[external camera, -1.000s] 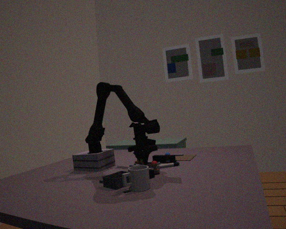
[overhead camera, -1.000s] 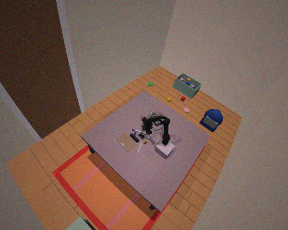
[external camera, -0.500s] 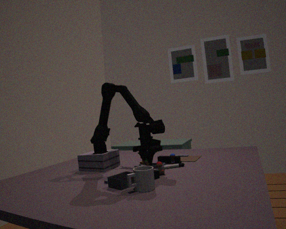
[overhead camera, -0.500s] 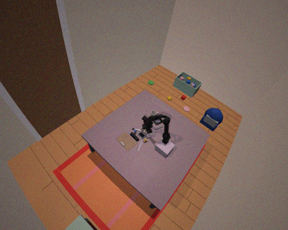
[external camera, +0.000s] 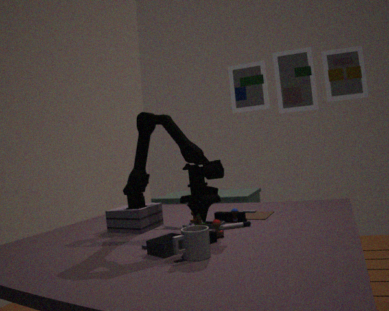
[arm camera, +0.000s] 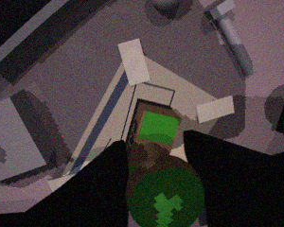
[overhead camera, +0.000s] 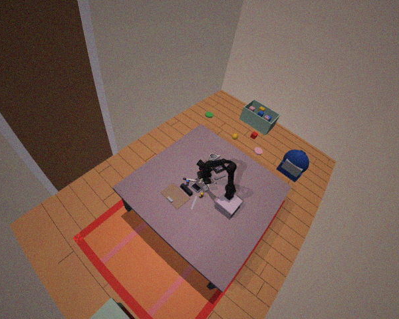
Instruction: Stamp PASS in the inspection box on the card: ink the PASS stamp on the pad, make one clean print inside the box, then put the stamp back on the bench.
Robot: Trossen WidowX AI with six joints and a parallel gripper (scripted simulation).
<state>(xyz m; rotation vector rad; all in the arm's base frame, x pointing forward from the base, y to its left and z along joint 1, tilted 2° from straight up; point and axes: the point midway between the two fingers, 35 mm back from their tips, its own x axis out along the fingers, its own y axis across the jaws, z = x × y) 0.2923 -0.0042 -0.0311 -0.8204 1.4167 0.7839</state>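
Now: the card 2 cm behind my gripper tip, 2 cm to the right of it and 5 cm below it. Also, from my gripper tip: red-knobbed stamp (8 cm ahead, 6 cm to the right, 2 cm below); green-knobbed PASS stamp (1 cm behind, 1 cm to the right, 1 cm below); dark ink pad (10 cm to the left, 4 cm below).
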